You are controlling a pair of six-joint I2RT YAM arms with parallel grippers.
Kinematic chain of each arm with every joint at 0, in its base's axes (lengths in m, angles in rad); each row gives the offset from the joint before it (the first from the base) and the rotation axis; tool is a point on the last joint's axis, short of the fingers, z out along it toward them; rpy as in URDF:
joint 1: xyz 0 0 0.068 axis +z
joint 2: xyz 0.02 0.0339 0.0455 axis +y
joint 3: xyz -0.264 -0.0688 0 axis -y
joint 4: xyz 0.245 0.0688 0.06 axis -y
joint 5: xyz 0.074 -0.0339 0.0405 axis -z
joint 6: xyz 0.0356 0 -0.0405 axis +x
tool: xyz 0 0 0 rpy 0 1.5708 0
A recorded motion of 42 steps. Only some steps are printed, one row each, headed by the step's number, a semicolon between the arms.
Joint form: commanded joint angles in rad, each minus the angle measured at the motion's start. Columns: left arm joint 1, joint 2, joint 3, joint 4, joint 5, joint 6; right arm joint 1, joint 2, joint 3, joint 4, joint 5, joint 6.
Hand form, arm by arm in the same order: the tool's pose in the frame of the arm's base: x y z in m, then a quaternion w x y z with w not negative. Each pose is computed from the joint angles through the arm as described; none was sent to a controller.
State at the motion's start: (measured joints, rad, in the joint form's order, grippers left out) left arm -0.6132 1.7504 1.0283 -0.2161 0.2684 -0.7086; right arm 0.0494 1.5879 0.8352 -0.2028 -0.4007 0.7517
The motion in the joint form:
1: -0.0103 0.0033 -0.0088 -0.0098 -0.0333 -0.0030; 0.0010 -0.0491 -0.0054 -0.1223 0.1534 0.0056
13: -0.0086 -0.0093 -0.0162 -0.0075 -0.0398 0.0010; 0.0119 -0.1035 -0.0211 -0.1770 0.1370 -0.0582
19: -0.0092 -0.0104 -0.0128 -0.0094 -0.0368 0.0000; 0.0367 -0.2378 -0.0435 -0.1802 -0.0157 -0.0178
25: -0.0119 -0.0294 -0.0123 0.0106 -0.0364 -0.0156; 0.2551 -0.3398 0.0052 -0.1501 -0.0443 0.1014
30: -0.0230 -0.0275 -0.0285 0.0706 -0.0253 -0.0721; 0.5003 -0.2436 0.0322 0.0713 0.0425 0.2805
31: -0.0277 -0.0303 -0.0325 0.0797 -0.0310 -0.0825; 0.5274 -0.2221 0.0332 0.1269 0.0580 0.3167
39: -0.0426 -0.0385 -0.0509 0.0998 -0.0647 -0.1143; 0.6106 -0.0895 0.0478 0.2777 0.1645 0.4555
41: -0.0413 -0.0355 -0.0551 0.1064 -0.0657 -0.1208; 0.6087 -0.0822 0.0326 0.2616 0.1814 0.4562
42: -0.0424 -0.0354 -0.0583 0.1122 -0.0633 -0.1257; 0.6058 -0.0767 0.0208 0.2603 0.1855 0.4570
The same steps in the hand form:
1: 0.2812 -0.2125 0.1645 0.16522 -0.00649 0.94779 -0.27267; 0.2913 0.0234 0.1701 0.19522 0.30052 0.90902 0.21275
13: 0.2801 -0.2107 0.1667 0.17086 -0.00592 0.94701 -0.27193; 0.2793 0.0264 0.1773 0.19041 0.26561 0.92097 0.21213
19: 0.2803 -0.2112 0.1679 0.17072 -0.00549 0.94648 -0.27387; 0.2623 0.0371 0.2060 0.19940 0.23545 0.90234 0.30098
25: 0.2803 -0.2124 0.1756 0.18307 -0.00906 0.94034 -0.28663; 0.2452 0.0931 0.2486 0.21084 0.15910 0.88645 0.38005
30: 0.2793 -0.2169 0.1744 0.18516 -0.02569 0.93265 -0.30859; 0.2442 0.1642 0.2502 0.20797 0.12833 0.86670 0.43487
31: 0.2782 -0.2180 0.1748 0.18754 -0.02880 0.93150 -0.31034; 0.2454 0.1739 0.2495 0.21090 0.13145 0.85916 0.44731
39: 0.2738 -0.2197 0.1734 0.19483 -0.04201 0.93079 -0.30645; 0.2546 0.2081 0.2285 0.20865 0.17760 0.84770 0.45423
41: 0.2740 -0.2193 0.1716 0.19415 -0.04585 0.93075 -0.30644; 0.2535 0.2058 0.2197 0.20426 0.18721 0.85559 0.43726
42: 0.2735 -0.2195 0.1711 0.19332 -0.04703 0.93016 -0.30857; 0.2531 0.2041 0.2141 0.20098 0.19182 0.85912 0.42980

